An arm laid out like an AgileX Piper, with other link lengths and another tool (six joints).
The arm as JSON. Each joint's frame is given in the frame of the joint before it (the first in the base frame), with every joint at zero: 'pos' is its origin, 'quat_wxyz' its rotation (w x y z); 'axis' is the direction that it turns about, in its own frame. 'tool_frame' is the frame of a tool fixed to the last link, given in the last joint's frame.
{
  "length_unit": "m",
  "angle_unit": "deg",
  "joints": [
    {
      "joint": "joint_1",
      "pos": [
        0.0,
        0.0,
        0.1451
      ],
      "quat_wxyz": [
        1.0,
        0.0,
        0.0,
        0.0
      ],
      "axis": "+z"
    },
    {
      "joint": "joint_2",
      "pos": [
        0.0,
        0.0,
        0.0
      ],
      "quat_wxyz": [
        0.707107,
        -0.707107,
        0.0,
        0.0
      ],
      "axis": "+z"
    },
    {
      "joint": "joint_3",
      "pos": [
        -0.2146,
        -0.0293,
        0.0
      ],
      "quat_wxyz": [
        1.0,
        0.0,
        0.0,
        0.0
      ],
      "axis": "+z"
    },
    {
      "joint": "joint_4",
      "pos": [
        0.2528,
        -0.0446,
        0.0
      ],
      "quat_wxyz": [
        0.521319,
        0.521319,
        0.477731,
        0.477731
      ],
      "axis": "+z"
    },
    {
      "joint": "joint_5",
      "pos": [
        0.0,
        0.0,
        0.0
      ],
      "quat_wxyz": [
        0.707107,
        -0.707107,
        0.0,
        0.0
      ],
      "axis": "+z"
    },
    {
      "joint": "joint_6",
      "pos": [
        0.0,
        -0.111,
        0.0
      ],
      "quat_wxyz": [
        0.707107,
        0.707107,
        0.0,
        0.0
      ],
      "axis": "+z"
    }
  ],
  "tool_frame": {
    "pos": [
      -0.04,
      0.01,
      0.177
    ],
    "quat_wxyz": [
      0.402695,
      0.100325,
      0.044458,
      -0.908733
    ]
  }
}
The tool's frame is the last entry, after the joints.
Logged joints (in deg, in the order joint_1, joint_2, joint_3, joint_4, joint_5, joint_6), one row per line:
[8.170 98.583 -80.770 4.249 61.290 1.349]
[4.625 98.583 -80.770 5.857 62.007 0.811]
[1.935 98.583 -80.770 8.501 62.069 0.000]
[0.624 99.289 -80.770 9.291 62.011 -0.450]
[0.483 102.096 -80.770 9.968 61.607 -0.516]
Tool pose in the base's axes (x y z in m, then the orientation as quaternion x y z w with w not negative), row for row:
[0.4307 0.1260 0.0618 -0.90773 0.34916 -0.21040 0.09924]
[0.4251 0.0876 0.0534 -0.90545 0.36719 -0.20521 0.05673]
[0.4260 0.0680 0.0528 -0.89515 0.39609 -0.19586 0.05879]
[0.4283 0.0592 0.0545 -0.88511 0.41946 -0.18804 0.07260]
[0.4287 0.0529 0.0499 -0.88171 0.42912 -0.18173 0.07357]
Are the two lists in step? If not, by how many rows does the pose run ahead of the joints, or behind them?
The pose runs 1 row behind the joints: the pose in row i belongs to the joints in row i - 1.
